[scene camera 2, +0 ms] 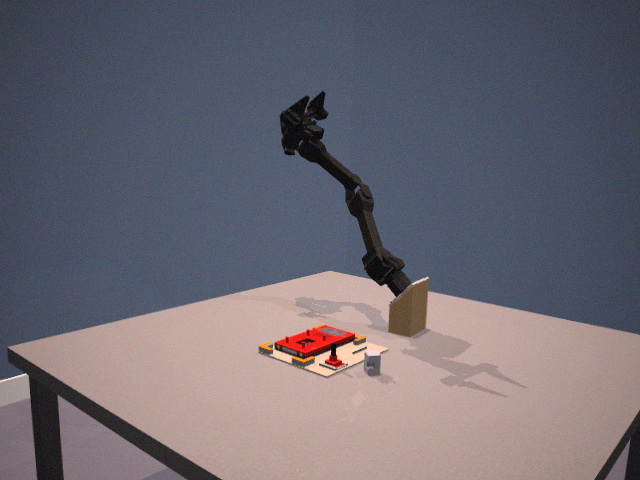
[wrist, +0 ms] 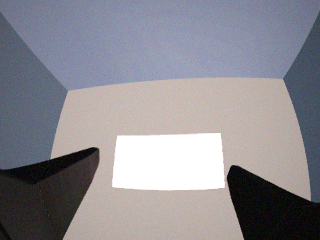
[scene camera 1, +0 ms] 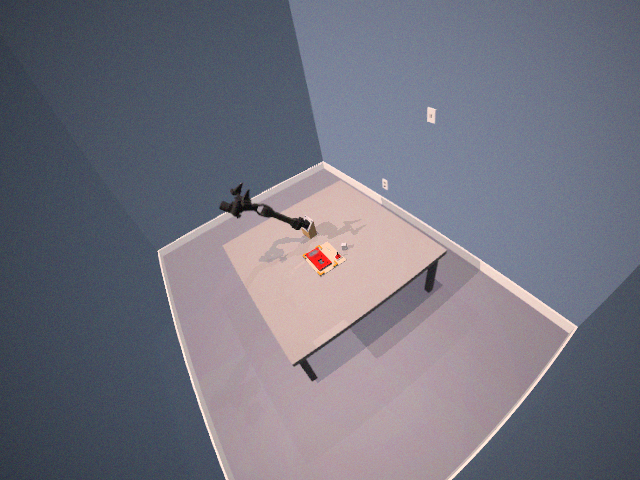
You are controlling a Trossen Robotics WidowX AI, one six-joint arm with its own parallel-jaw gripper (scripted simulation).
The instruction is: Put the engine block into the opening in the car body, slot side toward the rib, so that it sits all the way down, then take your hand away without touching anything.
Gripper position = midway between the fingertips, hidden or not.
My gripper (scene camera 2: 316, 93) is open, with nothing in its grasp. I also see a red car body (scene camera 2: 312, 343).
My gripper also shows in the wrist view (wrist: 166, 165). The wrist view does not show the red car body: it is out of frame.
